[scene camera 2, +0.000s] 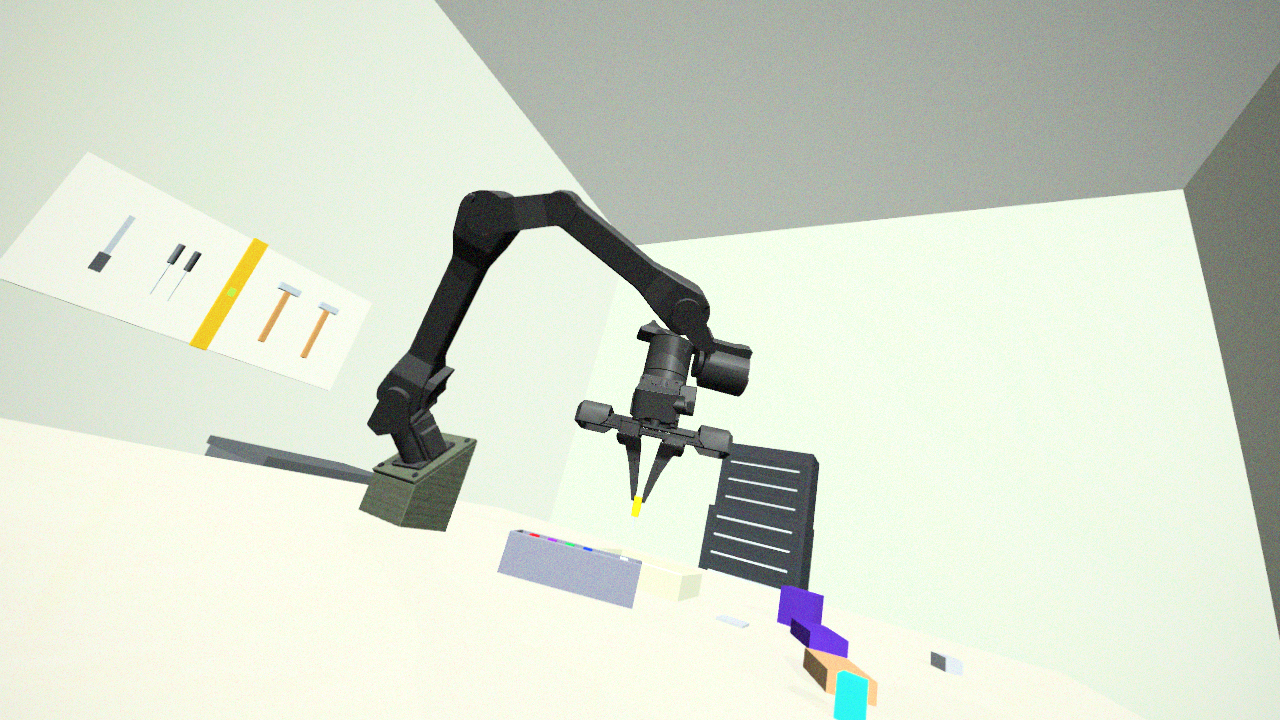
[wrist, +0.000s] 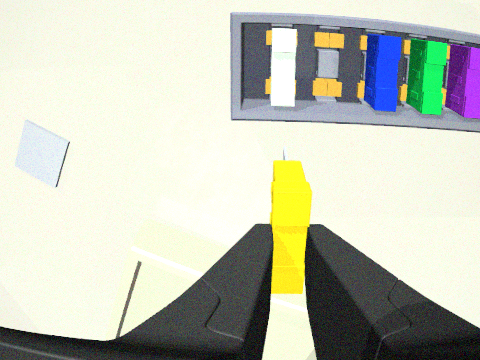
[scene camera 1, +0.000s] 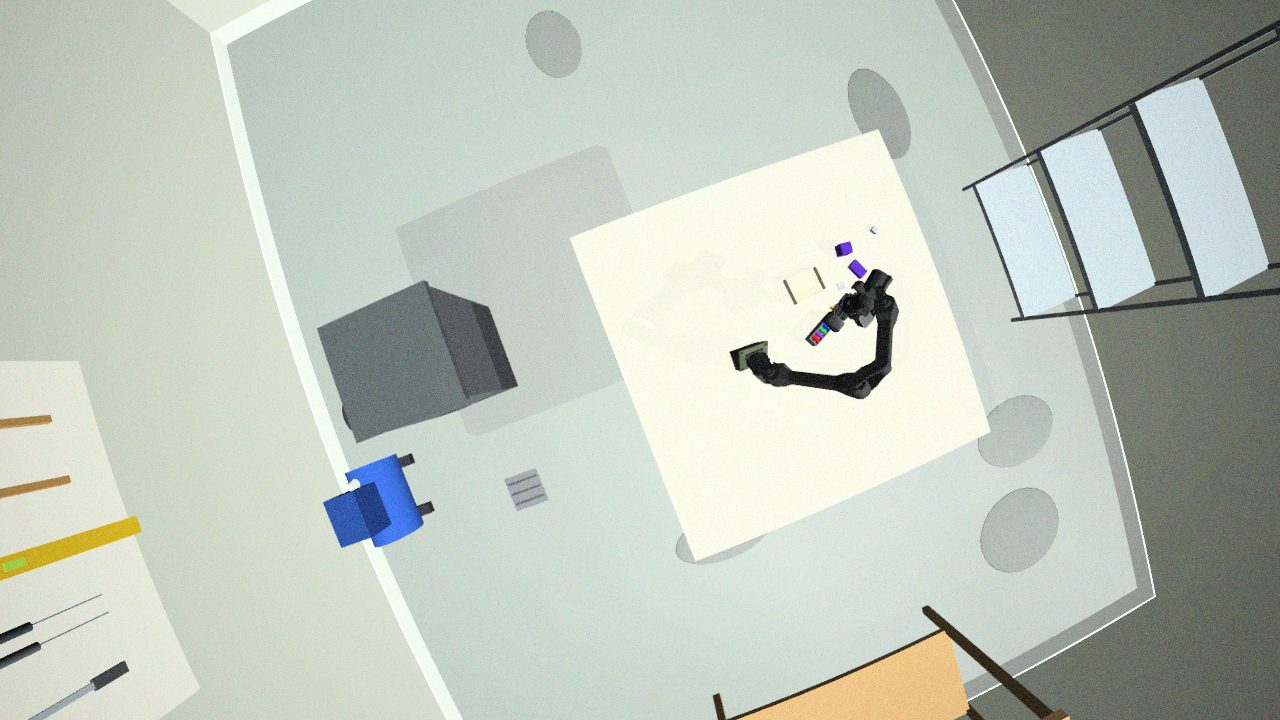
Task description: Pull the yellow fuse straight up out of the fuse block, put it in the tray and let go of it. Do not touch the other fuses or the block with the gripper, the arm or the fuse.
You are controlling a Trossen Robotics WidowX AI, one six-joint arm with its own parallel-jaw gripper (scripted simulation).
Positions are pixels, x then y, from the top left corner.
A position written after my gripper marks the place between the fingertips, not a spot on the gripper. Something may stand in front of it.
My gripper [scene camera 2: 637,501] holds a yellow fuse [wrist: 291,197].
